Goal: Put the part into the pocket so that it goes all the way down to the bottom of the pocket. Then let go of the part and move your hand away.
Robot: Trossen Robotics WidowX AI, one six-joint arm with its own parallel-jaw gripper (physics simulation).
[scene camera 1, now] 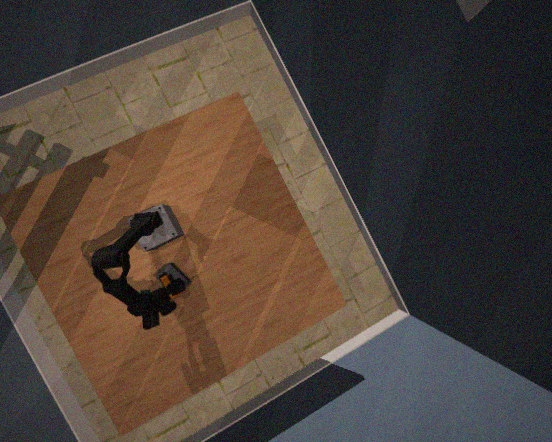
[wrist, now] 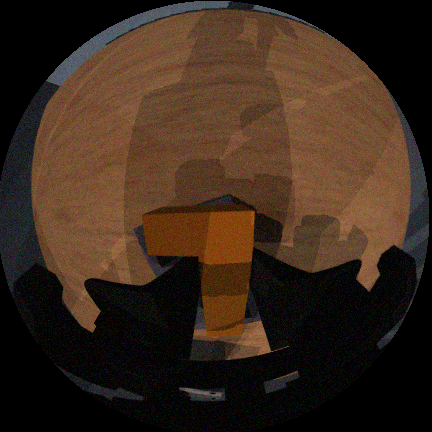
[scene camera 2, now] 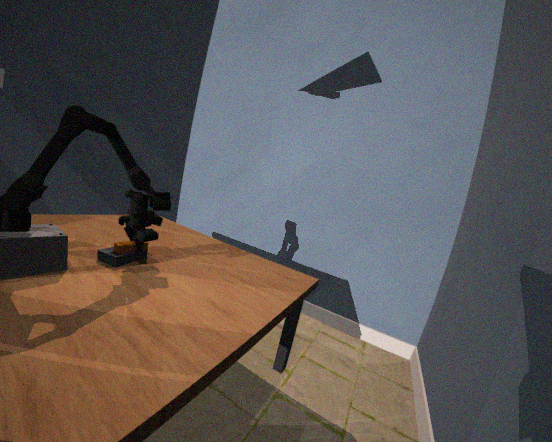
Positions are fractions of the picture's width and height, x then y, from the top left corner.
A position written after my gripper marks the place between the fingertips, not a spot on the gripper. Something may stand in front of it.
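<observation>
My gripper (scene camera 2: 0.25,0.56), gripping orange part (wrist: 0.51,0.55). Wrist view, gripper (wrist: 0.51,0.58) visible too. Dark pocket block (wrist: 0.37,0.61) in sight.
</observation>
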